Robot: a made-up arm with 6 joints. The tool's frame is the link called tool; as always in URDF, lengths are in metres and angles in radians. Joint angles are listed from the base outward. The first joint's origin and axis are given. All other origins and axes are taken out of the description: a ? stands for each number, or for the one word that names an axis. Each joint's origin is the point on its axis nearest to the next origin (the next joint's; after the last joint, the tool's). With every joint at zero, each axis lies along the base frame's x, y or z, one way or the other. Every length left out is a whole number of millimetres.
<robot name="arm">
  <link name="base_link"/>
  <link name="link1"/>
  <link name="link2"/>
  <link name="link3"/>
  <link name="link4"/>
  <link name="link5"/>
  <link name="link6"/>
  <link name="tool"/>
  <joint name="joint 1" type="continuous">
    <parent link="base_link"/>
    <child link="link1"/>
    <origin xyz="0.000 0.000 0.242"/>
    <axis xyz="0 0 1"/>
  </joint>
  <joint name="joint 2" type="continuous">
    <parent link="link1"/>
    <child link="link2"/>
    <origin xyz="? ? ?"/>
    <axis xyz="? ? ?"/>
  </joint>
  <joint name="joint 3" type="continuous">
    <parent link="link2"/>
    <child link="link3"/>
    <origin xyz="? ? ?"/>
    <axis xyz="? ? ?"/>
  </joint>
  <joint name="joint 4" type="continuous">
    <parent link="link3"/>
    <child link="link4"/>
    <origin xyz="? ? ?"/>
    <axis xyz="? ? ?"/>
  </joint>
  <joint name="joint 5" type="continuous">
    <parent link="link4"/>
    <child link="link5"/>
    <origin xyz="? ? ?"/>
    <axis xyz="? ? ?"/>
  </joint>
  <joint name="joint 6" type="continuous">
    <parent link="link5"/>
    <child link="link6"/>
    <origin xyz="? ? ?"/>
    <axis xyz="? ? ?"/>
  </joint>
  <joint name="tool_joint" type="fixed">
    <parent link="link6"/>
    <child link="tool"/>
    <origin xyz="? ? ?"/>
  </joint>
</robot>
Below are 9 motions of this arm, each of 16 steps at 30 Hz.
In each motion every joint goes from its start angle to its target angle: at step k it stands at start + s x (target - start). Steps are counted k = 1, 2, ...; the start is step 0. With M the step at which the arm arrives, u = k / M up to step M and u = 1 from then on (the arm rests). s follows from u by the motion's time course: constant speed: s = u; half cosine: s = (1 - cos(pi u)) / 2; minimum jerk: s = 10 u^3 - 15 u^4 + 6 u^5.
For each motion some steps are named. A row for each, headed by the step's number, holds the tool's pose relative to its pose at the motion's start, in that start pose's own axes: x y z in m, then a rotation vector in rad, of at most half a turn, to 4 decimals.
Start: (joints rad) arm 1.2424 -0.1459 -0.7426 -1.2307 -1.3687 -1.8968
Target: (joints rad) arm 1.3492 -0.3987 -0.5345 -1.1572 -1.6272 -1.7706
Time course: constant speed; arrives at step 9
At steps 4, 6, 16:
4: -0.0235 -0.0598 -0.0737 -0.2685 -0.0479 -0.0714
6: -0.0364 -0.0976 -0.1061 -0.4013 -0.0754 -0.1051
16: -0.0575 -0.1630 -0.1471 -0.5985 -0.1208 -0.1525

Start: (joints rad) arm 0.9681 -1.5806 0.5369 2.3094 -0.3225 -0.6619
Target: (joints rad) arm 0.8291 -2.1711 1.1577 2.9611 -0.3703 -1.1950
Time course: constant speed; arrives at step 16
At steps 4, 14, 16:
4: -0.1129 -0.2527 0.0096 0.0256 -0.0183 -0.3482
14: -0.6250 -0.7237 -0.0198 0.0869 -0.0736 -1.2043
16: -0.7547 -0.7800 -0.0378 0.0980 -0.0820 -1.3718

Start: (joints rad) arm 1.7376 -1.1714 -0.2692 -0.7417 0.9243 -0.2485
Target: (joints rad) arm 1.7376 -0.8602 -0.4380 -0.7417 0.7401 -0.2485
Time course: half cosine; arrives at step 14
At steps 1, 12, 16:
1: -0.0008 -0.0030 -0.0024 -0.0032 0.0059 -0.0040
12: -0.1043 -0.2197 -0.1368 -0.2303 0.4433 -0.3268
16: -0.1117 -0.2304 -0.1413 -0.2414 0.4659 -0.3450

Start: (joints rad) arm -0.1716 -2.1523 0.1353 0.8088 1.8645 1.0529
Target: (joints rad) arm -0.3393 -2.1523 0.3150 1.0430 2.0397 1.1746
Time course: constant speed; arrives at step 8
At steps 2, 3, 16:
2: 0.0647 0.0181 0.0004 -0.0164 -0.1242 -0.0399
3: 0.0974 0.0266 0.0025 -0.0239 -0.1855 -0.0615
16: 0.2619 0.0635 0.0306 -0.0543 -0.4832 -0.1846

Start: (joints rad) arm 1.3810 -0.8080 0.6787 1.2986 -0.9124 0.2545
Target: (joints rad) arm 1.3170 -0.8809 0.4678 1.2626 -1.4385 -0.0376
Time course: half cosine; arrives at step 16
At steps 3, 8, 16:
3: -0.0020 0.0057 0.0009 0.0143 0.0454 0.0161
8: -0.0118 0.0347 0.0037 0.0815 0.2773 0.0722
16: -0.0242 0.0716 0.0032 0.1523 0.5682 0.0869

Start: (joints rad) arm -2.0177 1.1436 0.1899 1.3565 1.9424 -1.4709
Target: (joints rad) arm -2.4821 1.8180 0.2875 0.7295 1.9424 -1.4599
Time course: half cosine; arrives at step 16
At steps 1, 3, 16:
1: -0.0084 -0.0019 -0.0038 0.0009 -0.0103 -0.0048
3: -0.0727 -0.0149 -0.0353 0.0072 -0.0909 -0.0422
16: -0.6415 0.0352 -0.6704 0.0079 -1.0858 -0.5507

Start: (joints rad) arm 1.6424 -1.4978 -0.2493 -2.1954 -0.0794 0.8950
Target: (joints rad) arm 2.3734 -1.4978 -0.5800 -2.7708 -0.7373 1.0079
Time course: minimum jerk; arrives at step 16
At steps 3, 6, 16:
3: -0.0039 -0.0074 0.0070 0.0579 0.0306 0.0162
6: -0.0222 -0.0408 0.0354 0.3301 0.1520 0.1040
16: -0.0813 -0.1403 0.0980 1.2141 0.2695 0.4379

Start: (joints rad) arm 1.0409 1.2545 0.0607 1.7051 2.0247 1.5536
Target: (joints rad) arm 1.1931 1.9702 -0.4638 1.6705 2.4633 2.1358
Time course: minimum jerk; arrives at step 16
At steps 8, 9, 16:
8: 0.0139 0.2385 0.4720 0.2663 0.3104 -0.2545
9: 0.0267 0.2531 0.5865 0.3242 0.4053 -0.2836
16: 0.0837 0.1979 0.9362 0.5062 0.7531 -0.2739

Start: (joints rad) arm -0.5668 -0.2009 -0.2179 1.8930 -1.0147 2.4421
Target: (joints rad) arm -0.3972 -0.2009 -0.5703 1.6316 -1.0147 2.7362
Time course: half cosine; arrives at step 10
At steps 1, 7, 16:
1: -0.0020 -0.0053 0.0012 -0.0097 -0.0007 -0.0112
7: -0.0809 -0.1648 0.0594 -0.3410 0.0023 -0.3453
16: -0.1060 -0.2036 0.0819 -0.4373 0.0099 -0.4286

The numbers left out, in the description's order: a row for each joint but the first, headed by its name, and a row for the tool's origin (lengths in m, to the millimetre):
joint 2: xyz 0.000 0.000 0.000, axis 0 1 0
joint 3: xyz 0.000 0.000 0.692, axis 0 -1 0
joint 4: xyz 0.683 0.000 0.000, axis -1 0 0
joint 5: xyz 0.000 -0.156 0.000, axis 0 -1 0
joint 6: xyz 0.000 0.000 0.000, axis -1 0 0
tool: xyz 0.000 0.000 0.000

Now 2 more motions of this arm.
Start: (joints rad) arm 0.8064 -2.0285 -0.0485 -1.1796 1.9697 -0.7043
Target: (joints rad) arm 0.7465 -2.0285 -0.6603 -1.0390 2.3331 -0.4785
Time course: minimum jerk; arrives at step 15
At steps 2, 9, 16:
2: -0.0025 -0.0035 0.0068 -0.0127 0.0034 0.0072
9: -0.0511 -0.0851 0.2623 -0.4098 0.1304 0.2821
16: -0.0484 -0.0958 0.3922 -0.5689 0.1974 0.4292

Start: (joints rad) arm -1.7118 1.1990 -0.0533 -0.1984 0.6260 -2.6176
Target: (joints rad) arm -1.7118 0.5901 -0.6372 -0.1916 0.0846 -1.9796
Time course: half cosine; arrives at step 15
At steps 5, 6, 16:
5: -0.0896 0.0285 -0.0457 -0.1601 -0.1054 -0.0750
6: -0.1257 0.0383 -0.0595 -0.2210 -0.1426 -0.1082
16: -0.3875 0.0851 -0.0968 -0.6283 -0.3444 -0.3972

